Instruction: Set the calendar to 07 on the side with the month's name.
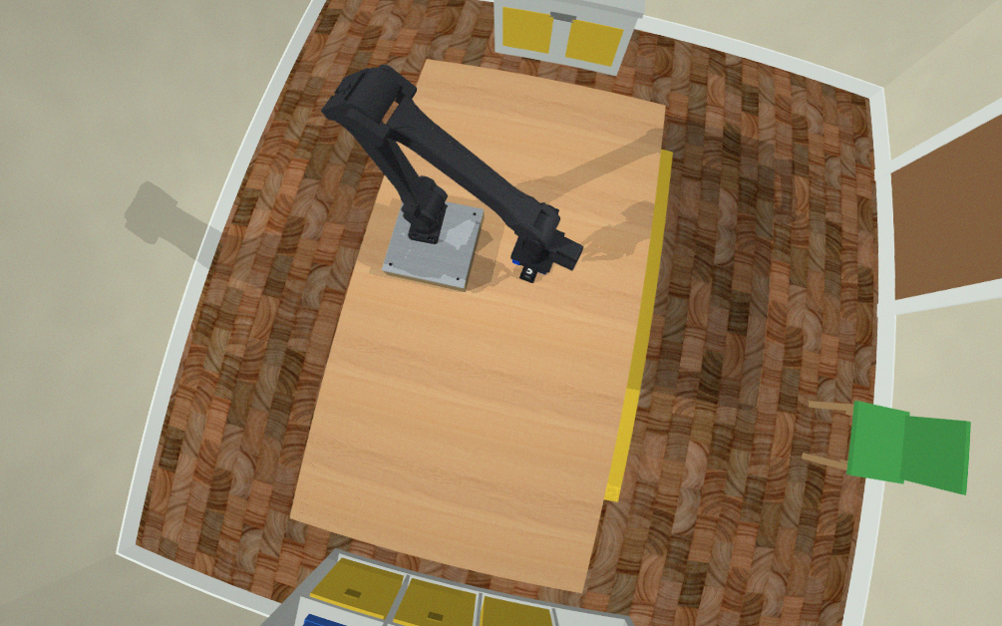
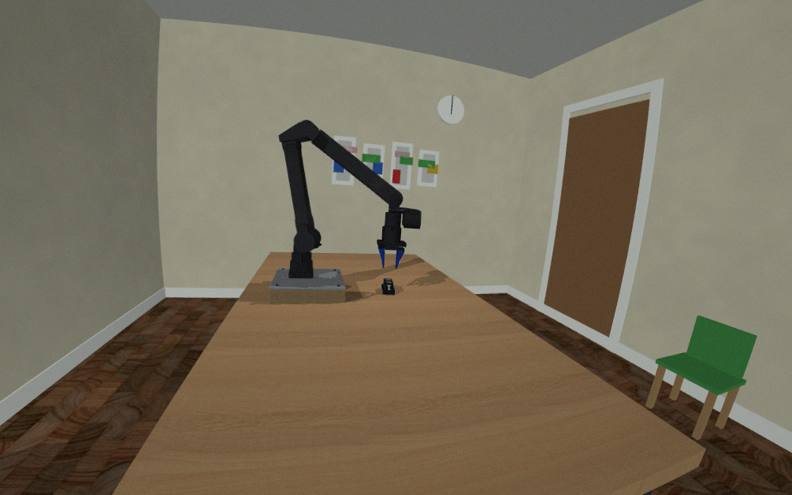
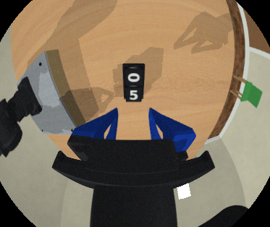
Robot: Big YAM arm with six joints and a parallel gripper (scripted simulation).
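Right now my hand is 80 mm above the black cube, 30 mm to the right of it and 10 mm short of it. Also, from my hand: black tray: 90 mm below, 20 mm to the left.
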